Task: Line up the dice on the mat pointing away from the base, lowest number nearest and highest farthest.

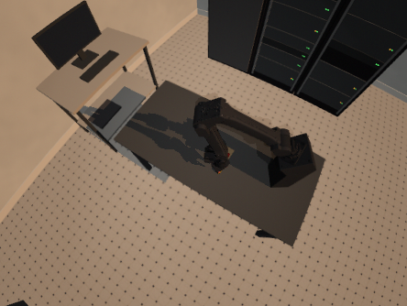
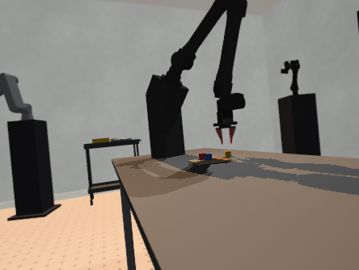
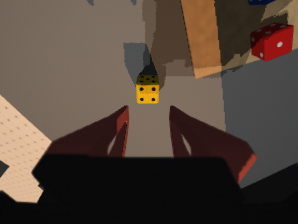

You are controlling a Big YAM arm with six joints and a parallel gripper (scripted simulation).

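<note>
My gripper is now 5 cm above the yellow die. Also, from my hand: tan mat (9 cm ahead, 11 cm to the right, 6 cm below); blue die (9 cm ahead, 11 cm to the right, 5 cm below); red die (4 cm ahead, 12 cm to the right, 5 cm below).
</note>
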